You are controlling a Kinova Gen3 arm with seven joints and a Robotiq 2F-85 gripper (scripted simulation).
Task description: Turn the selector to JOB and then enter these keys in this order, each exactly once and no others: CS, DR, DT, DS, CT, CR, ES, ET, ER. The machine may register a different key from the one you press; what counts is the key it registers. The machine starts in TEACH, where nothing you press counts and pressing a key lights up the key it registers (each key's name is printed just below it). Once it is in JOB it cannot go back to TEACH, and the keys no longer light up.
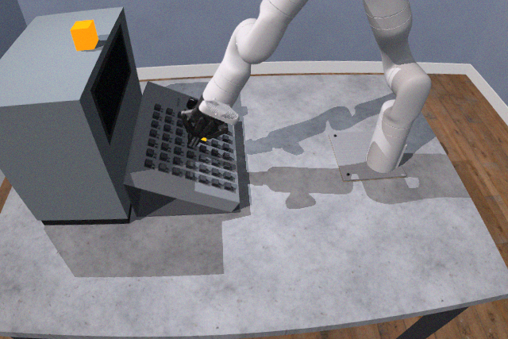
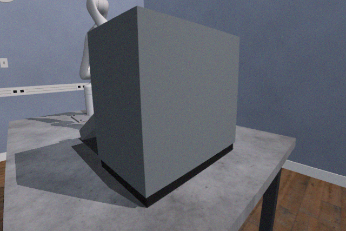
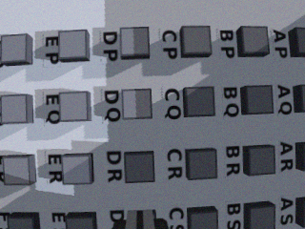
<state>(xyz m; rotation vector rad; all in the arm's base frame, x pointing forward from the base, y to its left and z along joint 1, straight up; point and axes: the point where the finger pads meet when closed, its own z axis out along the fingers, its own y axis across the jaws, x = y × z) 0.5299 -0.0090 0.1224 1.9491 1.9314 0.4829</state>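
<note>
Now: hand 20 mm past the key, 30 mm to the left of it and 30 mm above it. The rest, counted from my hand: black selector knob: 10 mm ahead, 160 mm to the right, 10 mm below; sloped keypad: 30 mm ahead, 50 mm to the right, 50 mm below.
</note>
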